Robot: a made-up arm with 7 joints. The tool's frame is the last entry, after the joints.
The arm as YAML. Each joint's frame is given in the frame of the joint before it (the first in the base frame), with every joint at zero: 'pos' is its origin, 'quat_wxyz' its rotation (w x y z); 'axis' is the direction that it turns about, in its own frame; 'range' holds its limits. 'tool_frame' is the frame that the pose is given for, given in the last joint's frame.
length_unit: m
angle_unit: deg
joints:
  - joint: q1
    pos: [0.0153, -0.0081, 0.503]
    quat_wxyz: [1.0, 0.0, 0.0, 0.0]
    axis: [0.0, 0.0, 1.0]
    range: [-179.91, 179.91]
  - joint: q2
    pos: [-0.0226, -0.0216, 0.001]
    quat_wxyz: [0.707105, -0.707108, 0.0, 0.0]
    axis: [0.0, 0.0, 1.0]
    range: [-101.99, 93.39]
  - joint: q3
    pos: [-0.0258, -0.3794, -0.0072]
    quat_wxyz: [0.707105, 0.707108, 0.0, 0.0]
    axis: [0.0, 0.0, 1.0]
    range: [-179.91, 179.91]
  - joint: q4
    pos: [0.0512, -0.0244, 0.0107]
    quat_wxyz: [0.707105, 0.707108, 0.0, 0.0]
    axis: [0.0, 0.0, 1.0]
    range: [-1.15, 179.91]
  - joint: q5
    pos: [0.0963, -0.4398, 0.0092]
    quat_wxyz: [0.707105, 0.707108, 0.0, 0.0]
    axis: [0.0, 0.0, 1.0]
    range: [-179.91, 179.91]
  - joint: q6
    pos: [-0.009, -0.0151, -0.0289]
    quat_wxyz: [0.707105, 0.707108, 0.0, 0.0]
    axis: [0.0, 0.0, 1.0]
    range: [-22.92, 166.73]
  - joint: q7
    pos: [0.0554, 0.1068, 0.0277]
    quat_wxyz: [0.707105, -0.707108, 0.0, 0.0]
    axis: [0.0, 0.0, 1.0]
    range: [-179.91, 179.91]
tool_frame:
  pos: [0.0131, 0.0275, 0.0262]
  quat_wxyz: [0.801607, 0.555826, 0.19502, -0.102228]
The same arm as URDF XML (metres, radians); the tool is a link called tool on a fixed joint. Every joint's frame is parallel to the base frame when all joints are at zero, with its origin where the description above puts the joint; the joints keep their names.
<robot name="arm">
<joint name="q1" type="revolute"><parent link="base"/><child link="link1"/><origin xyz="0.0153 -0.0081 0.503" rpy="0 0 0"/><axis xyz="0 0 1"/><limit lower="-3.14" upper="3.14"/></joint>
<joint name="q2" type="revolute"><parent link="link1"/><child link="link2"/><origin xyz="-0.0226 -0.0216 0.001" rpy="0 0 0"/><axis xyz="0 1 0"/><limit lower="-1.7801" upper="1.63"/></joint>
<joint name="q3" type="revolute"><parent link="link2"/><child link="link3"/><origin xyz="-0.0258 -0.0072 0.3794" rpy="0 0 0"/><axis xyz="0 0 1"/><limit lower="-3.14" upper="3.14"/></joint>
<joint name="q4" type="revolute"><parent link="link3"/><child link="link4"/><origin xyz="0.0512 -0.0244 0.0107" rpy="0 0 0"/><axis xyz="0 -1 0"/><limit lower="-0.0201" upper="3.14"/></joint>
<joint name="q5" type="revolute"><parent link="link4"/><child link="link5"/><origin xyz="0.0963 -0.0092 -0.4398" rpy="0 0 0"/><axis xyz="0 0 -1"/><limit lower="-3.14" upper="3.14"/></joint>
<joint name="q6" type="revolute"><parent link="link5"/><child link="link6"/><origin xyz="-0.009 0.0151 0.0289" rpy="0 0 0"/><axis xyz="0 1 0"/><limit lower="-0.4" upper="2.91"/></joint>
<joint name="q7" type="revolute"><parent link="link6"/><child link="link7"/><origin xyz="0.0554 0.0277 -0.1068" rpy="0 0 0"/><axis xyz="0 0 -1"/><limit lower="-3.14" upper="3.14"/></joint>
<joint name="tool_fixed" type="fixed"><parent link="link7"/><child link="tool"/><origin xyz="0.0131 -0.0275 -0.0262" rpy="-1.9159 -0.4404 -0.0585"/></joint>
<link name="base"/>
<link name="link1"/>
<link name="link2"/>
<link name="link3"/>
<link name="link4"/>
<link name="link5"/>
<link name="link6"/>
<link name="link7"/>
<link name="tool"/>
</robot>

